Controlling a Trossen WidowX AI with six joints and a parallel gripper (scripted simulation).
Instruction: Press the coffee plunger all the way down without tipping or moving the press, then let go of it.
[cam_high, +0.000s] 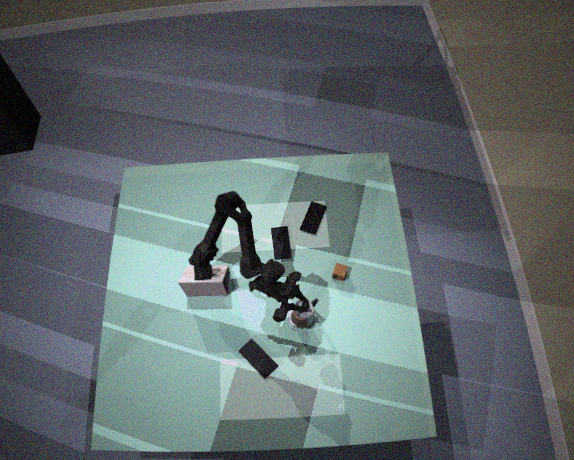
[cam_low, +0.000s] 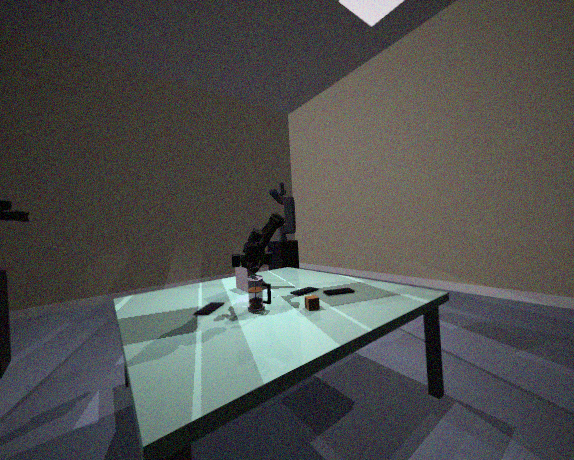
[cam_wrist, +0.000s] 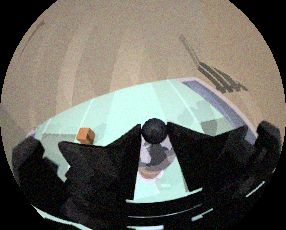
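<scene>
Right now my gripper tip is 20 mm to the right of the coffee press and 90 mm above it.
</scene>
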